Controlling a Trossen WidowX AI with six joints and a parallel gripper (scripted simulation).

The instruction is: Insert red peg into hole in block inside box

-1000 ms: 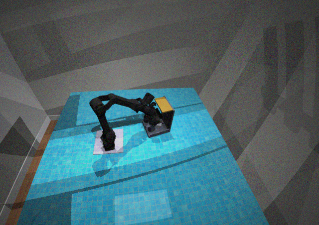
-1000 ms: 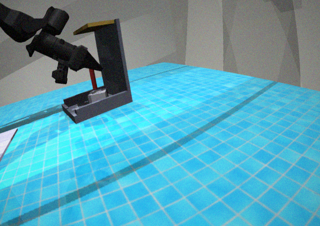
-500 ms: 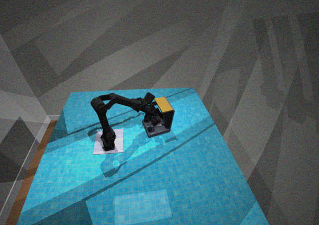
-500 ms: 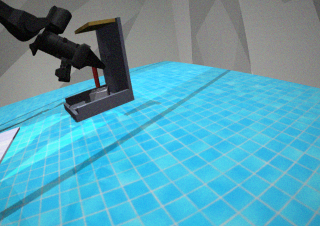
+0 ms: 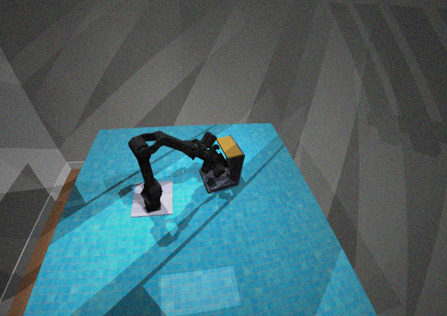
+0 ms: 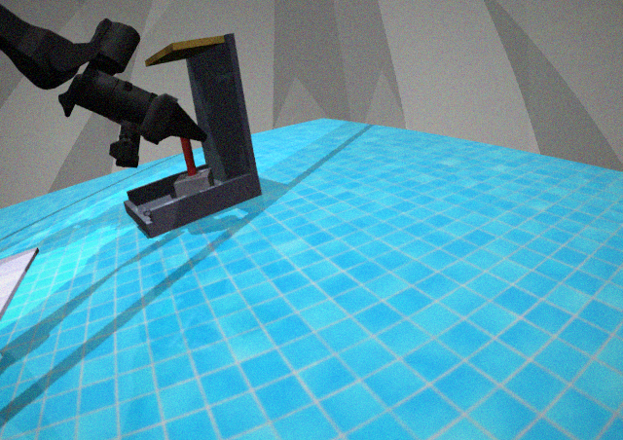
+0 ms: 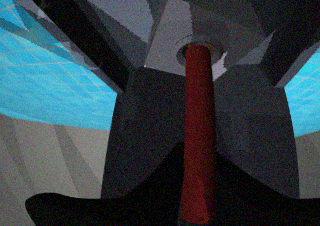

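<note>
My gripper tip is 3 cm below the box back wall and 3 cm short of it. The rest, counted from my gripper tip: red peg 3 cm behind, 1 cm to the left, 1 cm below; then box floor 8 cm below, 5 cm behind; then yellow-topped roof 14 cm above, 1 cm behind.
</note>
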